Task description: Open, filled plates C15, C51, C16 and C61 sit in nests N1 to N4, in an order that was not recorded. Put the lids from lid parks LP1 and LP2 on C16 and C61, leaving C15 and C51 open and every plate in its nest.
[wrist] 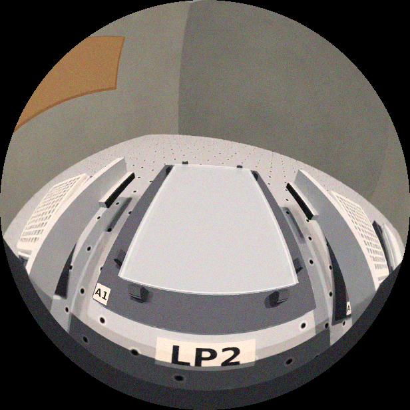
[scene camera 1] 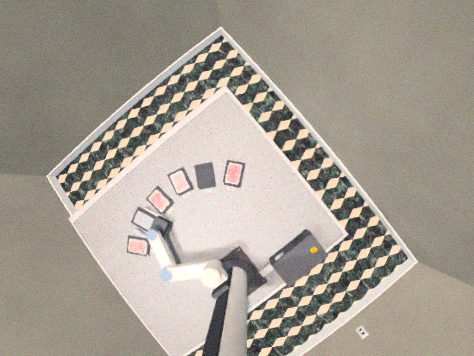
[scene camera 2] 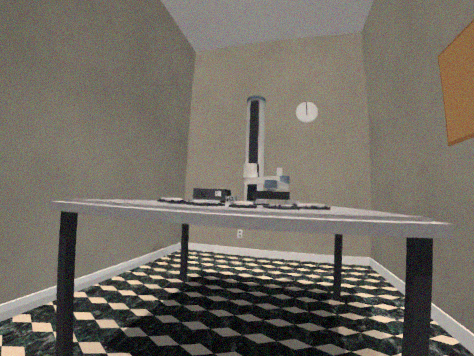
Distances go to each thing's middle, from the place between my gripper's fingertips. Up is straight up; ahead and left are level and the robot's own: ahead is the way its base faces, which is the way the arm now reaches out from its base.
My hand is 3 cm above the lid park LP2 (wrist: 195, 314), 2 cm past it and 1 cm to the left of it. From my hand the other things lie so: dark grey box (scene camera 1: 298, 260) 81 cm behind, 66 cm to the right, 3 cm above.
